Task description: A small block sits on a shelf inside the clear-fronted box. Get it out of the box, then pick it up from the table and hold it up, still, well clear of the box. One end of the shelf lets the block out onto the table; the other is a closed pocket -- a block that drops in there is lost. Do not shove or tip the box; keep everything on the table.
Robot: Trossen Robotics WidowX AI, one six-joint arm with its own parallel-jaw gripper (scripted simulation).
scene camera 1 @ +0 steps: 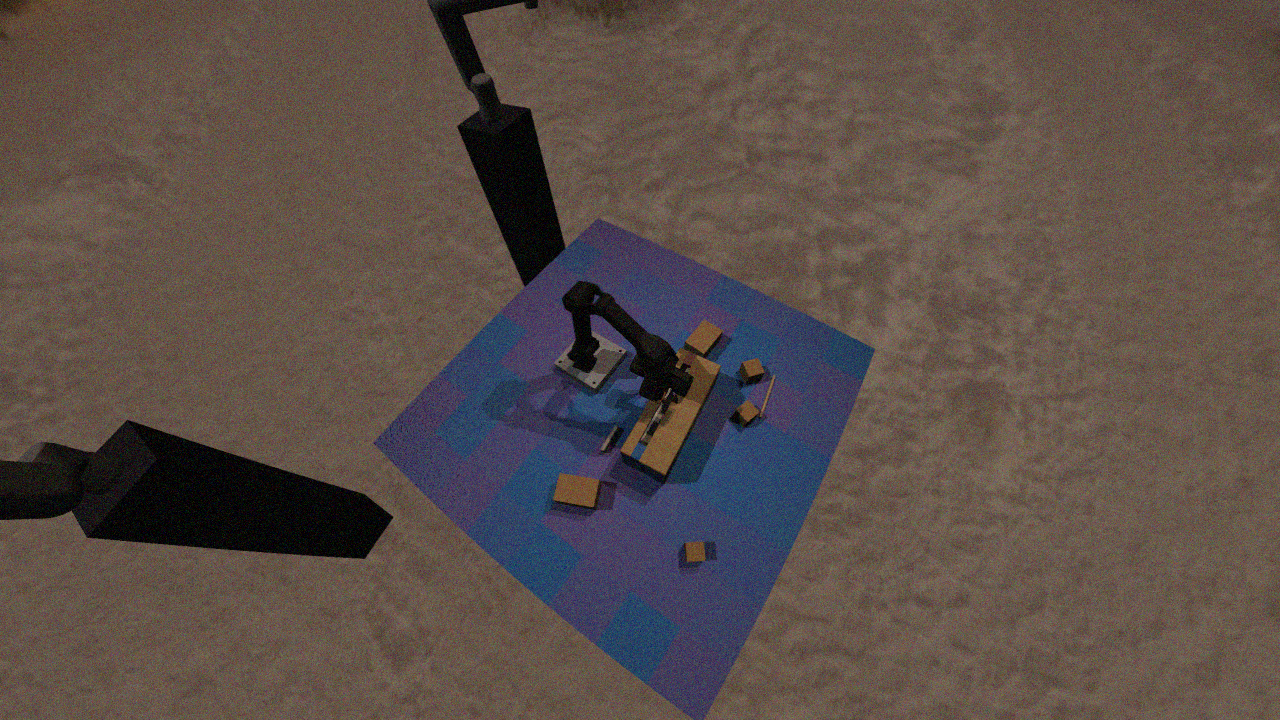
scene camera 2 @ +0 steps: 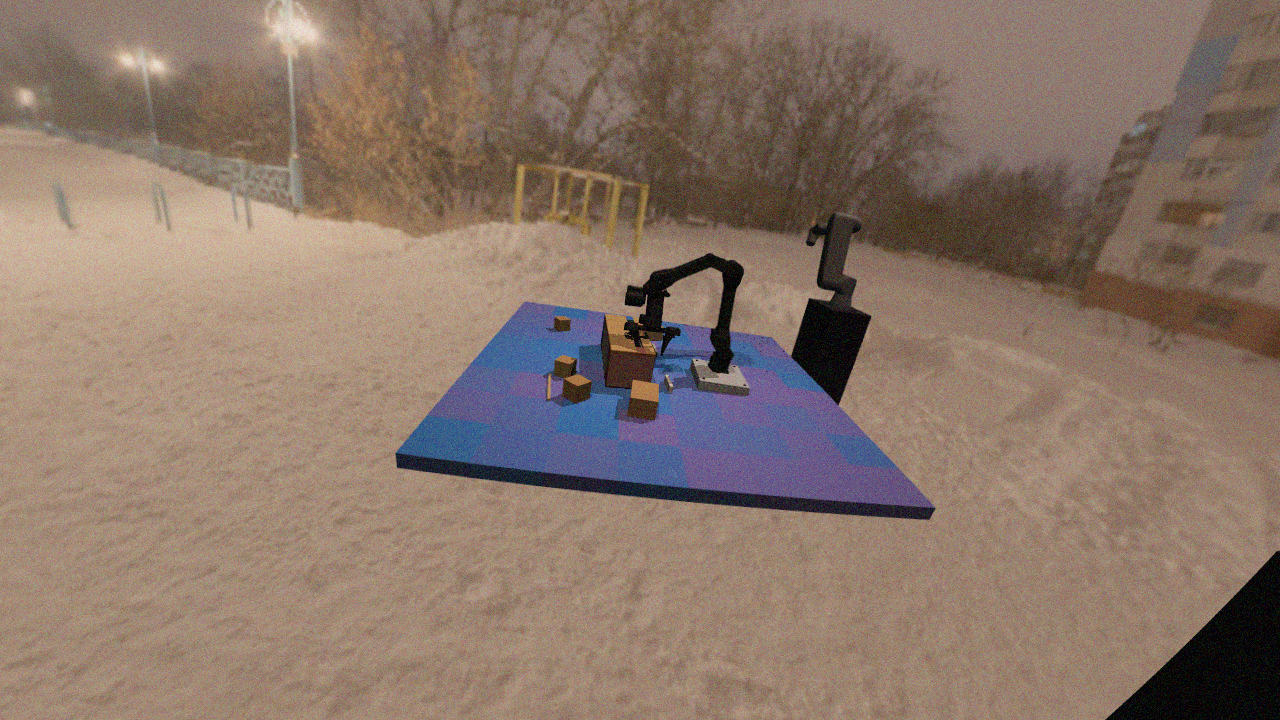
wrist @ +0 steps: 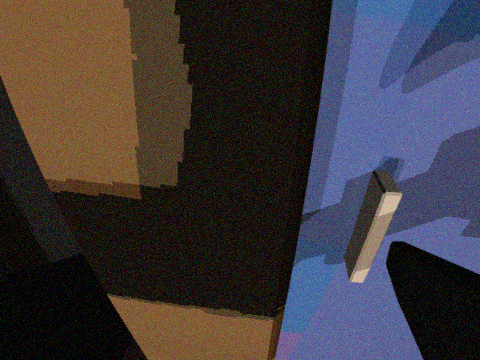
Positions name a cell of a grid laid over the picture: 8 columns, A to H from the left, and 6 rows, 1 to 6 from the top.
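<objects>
I can see my gripper in scene camera 1 (E4), and my gripper appears in scene camera 2 (E3) and in the wrist view (E5) too. There is also a long tan box, which I find in scene camera 1 (E4), in scene camera 2 (D4) and in the wrist view (C3).
</objects>
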